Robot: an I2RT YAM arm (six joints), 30 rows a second.
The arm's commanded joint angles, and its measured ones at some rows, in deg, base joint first. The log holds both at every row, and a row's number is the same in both.
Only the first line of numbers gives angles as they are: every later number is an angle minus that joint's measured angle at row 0.
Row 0, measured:
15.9, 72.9, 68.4, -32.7, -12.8, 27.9
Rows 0 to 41, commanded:
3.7, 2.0, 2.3, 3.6, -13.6, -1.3
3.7, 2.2, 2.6, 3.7, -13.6, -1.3
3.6, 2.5, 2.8, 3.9, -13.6, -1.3
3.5, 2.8, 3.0, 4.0, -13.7, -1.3
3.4, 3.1, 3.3, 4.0, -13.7, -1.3
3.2, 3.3, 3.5, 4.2, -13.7, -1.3
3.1, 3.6, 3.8, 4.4, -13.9, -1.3
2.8, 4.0, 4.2, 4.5, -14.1, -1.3
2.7, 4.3, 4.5, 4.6, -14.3, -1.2
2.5, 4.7, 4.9, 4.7, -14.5, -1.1
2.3, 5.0, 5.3, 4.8, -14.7, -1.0
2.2, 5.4, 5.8, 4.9, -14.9, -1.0
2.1, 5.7, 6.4, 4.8, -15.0, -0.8
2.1, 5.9, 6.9, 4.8, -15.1, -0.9
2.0, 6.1, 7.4, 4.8, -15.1, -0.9
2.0, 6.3, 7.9, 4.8, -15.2, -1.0
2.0, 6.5, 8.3, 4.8, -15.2, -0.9
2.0, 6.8, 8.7, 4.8, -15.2, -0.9
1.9, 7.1, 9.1, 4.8, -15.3, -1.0
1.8, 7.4, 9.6, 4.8, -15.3, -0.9
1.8, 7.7, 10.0, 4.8, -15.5, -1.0
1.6, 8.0, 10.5, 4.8, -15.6, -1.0
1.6, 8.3, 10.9, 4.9, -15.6, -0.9
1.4, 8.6, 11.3, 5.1, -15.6, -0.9
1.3, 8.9, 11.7, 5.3, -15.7, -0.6
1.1, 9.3, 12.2, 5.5, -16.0, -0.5
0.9, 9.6, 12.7, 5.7, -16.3, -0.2
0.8, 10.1, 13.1, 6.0, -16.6, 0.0
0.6, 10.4, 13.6, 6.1, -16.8, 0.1
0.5, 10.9, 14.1, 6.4, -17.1, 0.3
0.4, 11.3, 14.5, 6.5, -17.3, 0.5
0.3, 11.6, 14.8, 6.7, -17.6, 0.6
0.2, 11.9, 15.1, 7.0, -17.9, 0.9
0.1, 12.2, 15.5, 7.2, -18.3, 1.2
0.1, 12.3, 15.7, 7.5, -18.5, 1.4
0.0, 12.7, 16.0, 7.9, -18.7, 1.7
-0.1, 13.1, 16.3, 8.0, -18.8, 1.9
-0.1, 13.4, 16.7, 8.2, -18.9, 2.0
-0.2, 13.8, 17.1, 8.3, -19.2, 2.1
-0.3, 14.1, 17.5, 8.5, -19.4, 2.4
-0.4, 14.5, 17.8, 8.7, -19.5, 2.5
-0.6, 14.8, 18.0, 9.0, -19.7, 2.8
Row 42, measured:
-4.3, 13.7, 14.8, 4.3, -2.2, 0.7
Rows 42 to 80, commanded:
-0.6, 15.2, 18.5, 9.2, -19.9, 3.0
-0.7, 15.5, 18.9, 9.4, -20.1, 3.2
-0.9, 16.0, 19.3, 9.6, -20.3, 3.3
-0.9, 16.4, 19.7, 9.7, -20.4, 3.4
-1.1, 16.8, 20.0, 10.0, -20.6, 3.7
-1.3, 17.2, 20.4, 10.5, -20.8, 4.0
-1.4, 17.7, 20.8, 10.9, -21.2, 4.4
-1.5, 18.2, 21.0, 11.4, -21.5, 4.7
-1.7, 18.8, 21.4, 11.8, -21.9, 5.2
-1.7, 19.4, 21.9, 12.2, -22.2, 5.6
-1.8, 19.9, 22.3, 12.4, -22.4, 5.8
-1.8, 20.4, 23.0, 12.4, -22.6, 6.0
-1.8, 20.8, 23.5, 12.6, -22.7, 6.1
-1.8, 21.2, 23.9, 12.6, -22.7, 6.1
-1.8, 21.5, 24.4, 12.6, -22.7, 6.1
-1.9, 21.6, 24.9, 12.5, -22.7, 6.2
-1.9, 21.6, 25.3, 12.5, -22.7, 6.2
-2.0, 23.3, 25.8, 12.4, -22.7, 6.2
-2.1, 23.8, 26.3, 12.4, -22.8, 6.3
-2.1, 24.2, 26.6, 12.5, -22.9, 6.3
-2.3, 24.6, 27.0, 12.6, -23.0, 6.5
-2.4, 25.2, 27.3, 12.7, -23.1, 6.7
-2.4, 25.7, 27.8, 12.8, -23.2, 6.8
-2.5, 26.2, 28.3, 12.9, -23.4, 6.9
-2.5, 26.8, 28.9, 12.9, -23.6, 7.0
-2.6, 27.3, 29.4, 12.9, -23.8, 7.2
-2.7, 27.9, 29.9, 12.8, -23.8, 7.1
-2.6, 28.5, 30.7, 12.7, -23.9, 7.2
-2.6, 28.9, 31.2, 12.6, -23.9, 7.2
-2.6, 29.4, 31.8, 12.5, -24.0, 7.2
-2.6, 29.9, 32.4, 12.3, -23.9, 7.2
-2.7, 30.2, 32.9, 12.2, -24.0, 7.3
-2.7, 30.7, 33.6, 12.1, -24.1, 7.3
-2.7, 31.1, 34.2, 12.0, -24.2, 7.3
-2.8, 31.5, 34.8, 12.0, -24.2, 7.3
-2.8, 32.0, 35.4, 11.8, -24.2, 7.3
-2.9, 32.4, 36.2, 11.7, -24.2, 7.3
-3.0, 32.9, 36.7, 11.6, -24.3, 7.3
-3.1, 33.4, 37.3, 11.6, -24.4, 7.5
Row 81, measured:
-7.8, 32.3, 33.4, 8.9, -8.2, 5.2
